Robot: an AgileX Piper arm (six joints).
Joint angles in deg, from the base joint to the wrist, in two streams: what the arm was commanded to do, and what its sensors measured. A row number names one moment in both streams.
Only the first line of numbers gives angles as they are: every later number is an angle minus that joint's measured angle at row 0.
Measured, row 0:
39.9 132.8 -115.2 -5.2 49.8 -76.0
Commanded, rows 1 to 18:
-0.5 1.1 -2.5 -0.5 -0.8 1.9
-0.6 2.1 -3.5 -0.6 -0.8 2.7
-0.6 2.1 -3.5 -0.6 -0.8 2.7
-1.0 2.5 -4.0 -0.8 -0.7 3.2
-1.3 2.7 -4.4 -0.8 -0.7 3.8
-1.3 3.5 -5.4 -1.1 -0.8 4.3
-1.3 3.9 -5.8 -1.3 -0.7 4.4
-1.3 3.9 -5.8 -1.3 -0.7 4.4
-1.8 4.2 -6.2 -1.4 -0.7 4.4
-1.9 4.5 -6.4 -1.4 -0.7 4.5
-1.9 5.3 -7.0 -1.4 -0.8 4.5
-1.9 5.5 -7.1 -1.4 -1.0 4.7
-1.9 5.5 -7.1 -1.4 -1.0 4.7
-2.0 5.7 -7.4 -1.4 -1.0 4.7
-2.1 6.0 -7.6 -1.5 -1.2 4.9
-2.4 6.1 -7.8 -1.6 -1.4 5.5
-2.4 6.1 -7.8 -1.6 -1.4 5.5
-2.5 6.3 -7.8 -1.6 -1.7 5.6
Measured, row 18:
-2.1 6.1 -6.8 -1.1 -0.1 4.6
